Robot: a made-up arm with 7 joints. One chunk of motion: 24 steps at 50 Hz.
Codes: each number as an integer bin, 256 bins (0 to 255) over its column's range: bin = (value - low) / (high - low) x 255, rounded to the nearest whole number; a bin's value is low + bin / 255 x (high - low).
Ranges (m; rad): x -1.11..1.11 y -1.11..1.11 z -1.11..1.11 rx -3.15..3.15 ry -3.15..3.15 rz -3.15..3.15
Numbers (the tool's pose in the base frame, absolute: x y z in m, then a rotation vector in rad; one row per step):
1: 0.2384 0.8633 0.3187 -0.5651 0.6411 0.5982
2: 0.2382 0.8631 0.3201 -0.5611 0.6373 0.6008
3: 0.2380 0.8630 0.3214 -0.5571 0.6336 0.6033
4: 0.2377 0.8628 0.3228 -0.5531 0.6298 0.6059
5: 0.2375 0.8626 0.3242 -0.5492 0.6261 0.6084
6: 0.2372 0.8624 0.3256 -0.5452 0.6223 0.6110
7: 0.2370 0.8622 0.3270 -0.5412 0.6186 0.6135
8: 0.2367 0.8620 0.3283 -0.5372 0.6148 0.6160
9: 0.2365 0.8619 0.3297 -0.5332 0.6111 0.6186
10: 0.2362 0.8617 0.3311 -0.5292 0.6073 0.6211
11: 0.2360 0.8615 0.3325 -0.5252 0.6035 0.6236
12: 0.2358 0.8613 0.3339 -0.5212 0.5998 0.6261
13: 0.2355 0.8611 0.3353 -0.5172 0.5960 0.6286
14: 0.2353 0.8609 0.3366 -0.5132 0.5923 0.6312
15: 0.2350 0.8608 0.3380 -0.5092 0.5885 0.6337
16: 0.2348 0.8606 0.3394 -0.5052 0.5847 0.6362
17: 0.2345 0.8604 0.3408 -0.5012 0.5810 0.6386
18: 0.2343 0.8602 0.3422 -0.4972 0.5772 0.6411
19: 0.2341 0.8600 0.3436 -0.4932 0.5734 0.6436
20: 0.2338 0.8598 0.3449 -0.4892 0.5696 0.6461
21: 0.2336 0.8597 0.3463 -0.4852 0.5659 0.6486
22: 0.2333 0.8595 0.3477 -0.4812 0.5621 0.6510
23: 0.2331 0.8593 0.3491 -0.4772 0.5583 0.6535
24: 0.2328 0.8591 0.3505 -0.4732 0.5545 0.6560
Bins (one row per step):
1: 155 227 164 105 153 152
2: 155 227 164 105 153 152
3: 155 227 164 105 153 152
4: 155 227 165 105 153 152
5: 155 227 165 105 153 152
6: 155 227 165 105 153 152
7: 155 227 165 106 153 152
8: 155 227 165 106 152 152
9: 155 227 165 106 152 153
10: 155 226 166 106 152 153
11: 155 226 166 106 152 153
12: 155 226 166 106 152 153
13: 155 226 166 107 152 153
14: 155 226 166 107 151 153
15: 154 226 166 107 151 153
16: 154 226 166 107 151 153
17: 154 226 167 107 151 153
18: 154 226 167 107 151 153
19: 154 226 167 108 151 154
20: 154 226 167 108 151 154
21: 154 226 167 108 150 154
22: 154 226 167 108 150 154
23: 154 226 168 108 150 154
24: 154 226 168 108 150 154

